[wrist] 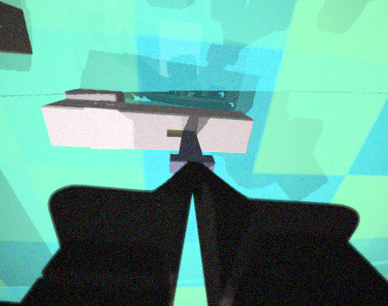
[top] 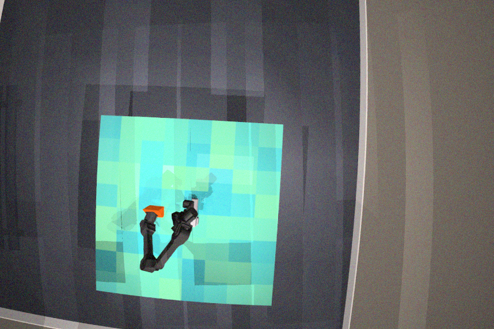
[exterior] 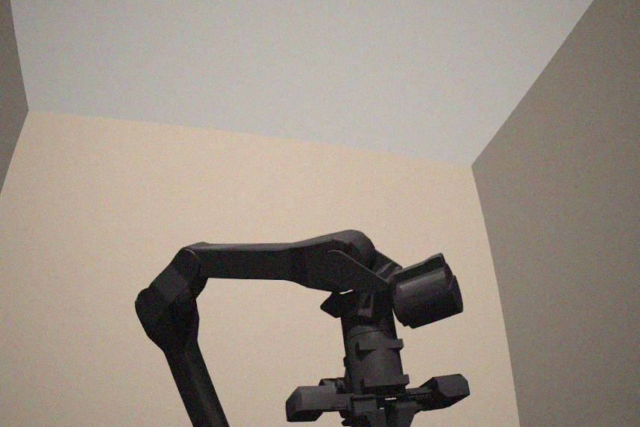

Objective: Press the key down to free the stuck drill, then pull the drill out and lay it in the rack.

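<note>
The drill lies 1 cm behind my gripper tip, 6 cm to the right of it and 7 cm below it.
</note>
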